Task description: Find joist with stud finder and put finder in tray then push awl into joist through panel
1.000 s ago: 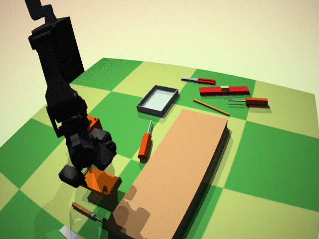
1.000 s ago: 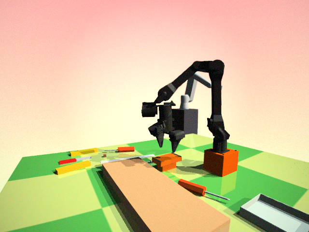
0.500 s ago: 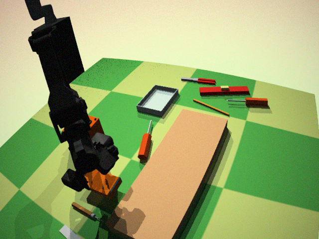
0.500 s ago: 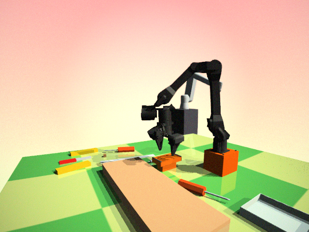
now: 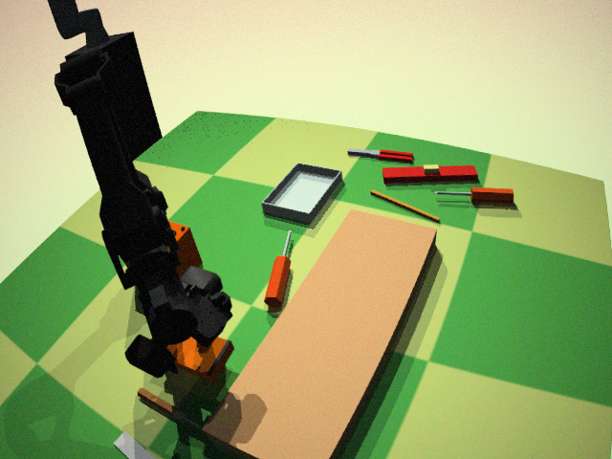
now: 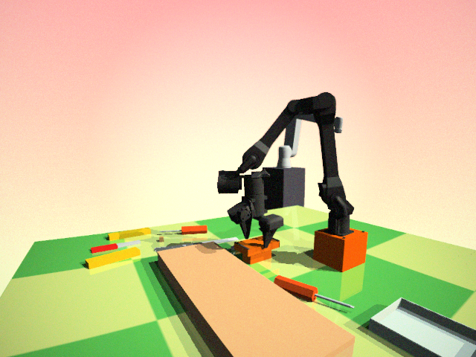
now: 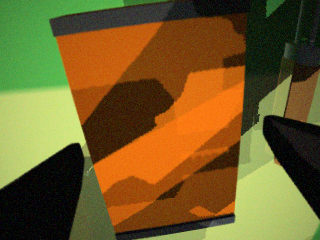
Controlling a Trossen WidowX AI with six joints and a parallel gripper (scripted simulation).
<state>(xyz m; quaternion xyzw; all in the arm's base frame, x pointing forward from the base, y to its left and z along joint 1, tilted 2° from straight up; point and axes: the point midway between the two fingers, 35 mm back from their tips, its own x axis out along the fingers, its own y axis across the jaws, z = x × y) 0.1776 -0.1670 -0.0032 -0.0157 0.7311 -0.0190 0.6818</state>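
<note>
My gripper tip is 1 cm short of the orange stud finder and 4 cm above it. The rest, counted from my gripper tip: awl 1 cm ahead, 10 cm to the right, 4 cm below; grey card 9 cm ahead, 21 cm to the right, 5 cm below; grey tray 1 cm behind, 48 cm to the left, 4 cm below.
</note>
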